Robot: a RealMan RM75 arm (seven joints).
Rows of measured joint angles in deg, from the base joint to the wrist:
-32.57 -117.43 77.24 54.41 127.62 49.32 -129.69
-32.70 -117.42 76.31 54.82 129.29 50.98 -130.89
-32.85 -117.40 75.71 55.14 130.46 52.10 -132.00
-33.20 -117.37 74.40 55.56 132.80 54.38 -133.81
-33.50 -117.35 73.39 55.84 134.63 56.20 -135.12
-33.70 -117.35 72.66 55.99 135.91 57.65 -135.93
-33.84 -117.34 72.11 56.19 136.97 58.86 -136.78
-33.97 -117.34 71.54 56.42 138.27 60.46 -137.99
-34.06 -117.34 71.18 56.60 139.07 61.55 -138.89
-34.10 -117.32 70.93 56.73 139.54 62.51 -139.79
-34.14 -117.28 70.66 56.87 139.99 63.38 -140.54
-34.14 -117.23 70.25 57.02 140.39 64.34 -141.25
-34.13 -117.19 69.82 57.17 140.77 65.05 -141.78
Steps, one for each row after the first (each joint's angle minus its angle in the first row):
-0.13 0.01 -0.93 0.41 1.67 1.66 -1.20
-0.28 0.03 -1.53 0.73 2.84 2.78 -2.31
-0.63 0.06 -2.84 1.15 5.18 5.06 -4.12
-0.93 0.08 -3.85 1.43 7.01 6.88 -5.43
-1.13 0.08 -4.58 1.58 8.29 8.33 -6.24
-1.27 0.09 -5.13 1.78 9.35 9.54 -7.09
-1.40 0.09 -5.70 2.01 10.65 11.14 -8.30
-1.49 0.09 -6.06 2.19 11.45 12.23 -9.20
-1.53 0.11 -6.31 2.32 11.92 13.19 -10.10
-1.57 0.15 -6.58 2.46 12.37 14.06 -10.85
-1.57 0.20 -6.99 2.61 12.77 15.02 -11.56
-1.56 0.24 -7.42 2.76 13.15 15.73 -12.09

